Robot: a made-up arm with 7 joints.
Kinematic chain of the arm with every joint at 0, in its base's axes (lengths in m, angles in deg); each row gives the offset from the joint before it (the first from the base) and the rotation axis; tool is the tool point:
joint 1: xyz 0 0 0.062 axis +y
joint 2: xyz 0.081 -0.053 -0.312 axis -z
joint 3: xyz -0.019 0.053 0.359 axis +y
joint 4: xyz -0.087 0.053 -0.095 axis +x
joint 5: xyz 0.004 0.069 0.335 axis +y
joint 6: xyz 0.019 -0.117 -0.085 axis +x
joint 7: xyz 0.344 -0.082 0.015 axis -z
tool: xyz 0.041 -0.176 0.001
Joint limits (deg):
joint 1: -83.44..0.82
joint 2: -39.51..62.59
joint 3: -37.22..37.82
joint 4: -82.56..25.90
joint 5: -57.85..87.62
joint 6: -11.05..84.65
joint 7: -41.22..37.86
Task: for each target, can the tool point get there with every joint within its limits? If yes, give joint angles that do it. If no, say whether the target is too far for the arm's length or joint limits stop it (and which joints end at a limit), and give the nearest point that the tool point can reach.
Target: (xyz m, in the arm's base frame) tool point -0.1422 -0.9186 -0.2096
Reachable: no: joint limits stop it (at a limit: joint 1, joint 2, joint 3, joint 4, joint 5) | nearest point -0.1944 -0.6456 -0.0055 | short by 0.345 m
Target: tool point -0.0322 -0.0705 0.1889
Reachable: yes | joints -44.13 29.65 -16.88 -73.75 30.29 61.25 30.35
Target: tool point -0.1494 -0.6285 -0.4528
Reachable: no: joint limits stop it (at a limit: joint 1, joint 2, joint 3, joint 4, joint 5) | nearest point -0.1010 -0.3464 -0.2214 | short by 0.368 m
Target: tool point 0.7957 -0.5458 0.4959
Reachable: no: joint limits stop it (at a limit: joint 1, joint 2, joint 3, joint 5, joint 7) | nearest point 0.6557 -0.4018 0.4296 | short by 0.211 m
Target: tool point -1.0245 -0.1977 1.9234
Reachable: no: too far | nearest point -0.3810 -0.0382 0.8886 | short by 1.229 m
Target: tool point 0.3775 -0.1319 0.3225
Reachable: yes | joints -39.81 25.56 28.03 -62.83 -2.34 58.05 -19.27
